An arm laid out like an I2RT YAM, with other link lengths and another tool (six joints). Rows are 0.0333 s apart.
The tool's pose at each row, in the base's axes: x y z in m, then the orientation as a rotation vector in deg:
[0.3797, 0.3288, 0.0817, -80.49, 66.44, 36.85]
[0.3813, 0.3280, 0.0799, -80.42, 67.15, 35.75]
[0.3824, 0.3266, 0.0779, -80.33, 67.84, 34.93]
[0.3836, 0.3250, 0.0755, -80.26, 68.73, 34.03]
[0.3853, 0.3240, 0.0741, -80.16, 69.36, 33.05]
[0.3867, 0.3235, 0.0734, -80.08, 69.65, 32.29]
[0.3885, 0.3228, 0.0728, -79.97, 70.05, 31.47]
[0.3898, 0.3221, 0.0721, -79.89, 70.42, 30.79]
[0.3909, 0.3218, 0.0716, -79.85, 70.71, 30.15]
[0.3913, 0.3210, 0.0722, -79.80, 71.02, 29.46]
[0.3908, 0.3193, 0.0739, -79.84, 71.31, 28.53]
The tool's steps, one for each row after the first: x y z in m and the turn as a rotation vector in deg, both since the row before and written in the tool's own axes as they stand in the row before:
[0.0024, -0.0008, 0.0000, 0.66, 0.89, -0.14]
[0.0026, -0.0004, -0.0006, 0.51, 0.76, 0.01]
[0.0030, -0.0003, -0.0007, 0.53, 0.94, 0.08]
[0.0022, -0.0011, -0.0001, 0.60, 0.79, -0.11]
[0.0013, -0.0010, 0.0001, 0.47, 0.48, -0.20]
[0.0014, -0.0015, 0.0000, 0.52, 0.57, -0.15]
[0.0013, -0.0010, -0.0001, 0.42, 0.50, -0.11]
[0.0009, -0.0008, 0.0002, 0.37, 0.45, -0.15]
[-0.0001, -0.0008, -0.0007, 0.40, 0.48, -0.16]
[-0.0010, -0.0007, -0.0021, 0.46, 0.61, -0.33]

